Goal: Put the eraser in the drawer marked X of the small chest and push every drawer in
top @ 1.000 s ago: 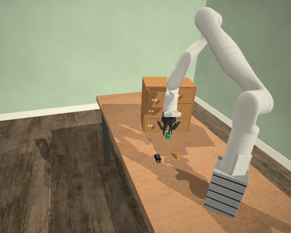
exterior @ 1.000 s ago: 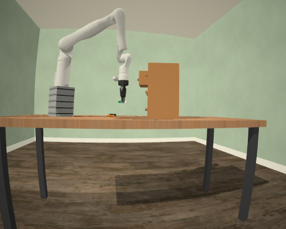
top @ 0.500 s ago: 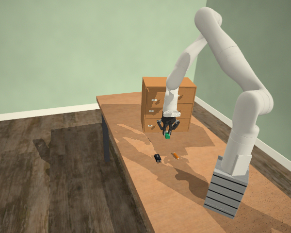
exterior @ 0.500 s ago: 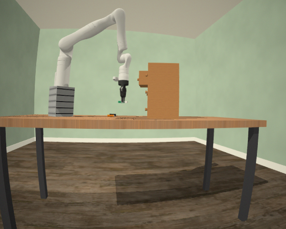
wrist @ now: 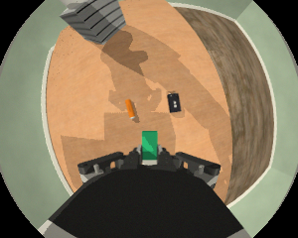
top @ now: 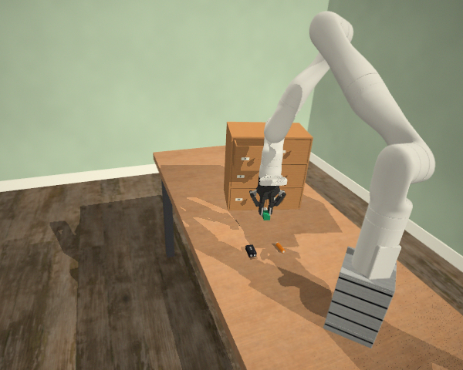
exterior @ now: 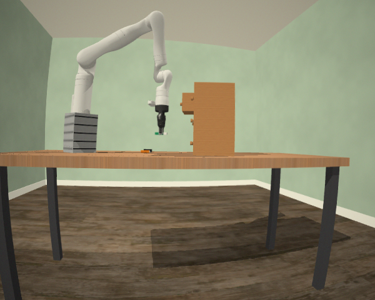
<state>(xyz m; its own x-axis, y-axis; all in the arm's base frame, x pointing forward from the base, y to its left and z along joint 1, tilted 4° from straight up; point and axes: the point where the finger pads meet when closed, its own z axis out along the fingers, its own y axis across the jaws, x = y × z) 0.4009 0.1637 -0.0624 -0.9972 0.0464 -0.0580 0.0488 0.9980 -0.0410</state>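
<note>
Now: the orange pencil stub 110 mm below my hand, 80 mm behind it and 50 mm to the right of it. Round my hand: black block: 110 mm below, 100 mm behind, 60 mm to the left; then white eraser: 10 mm below, 10 mm ahead.
</note>
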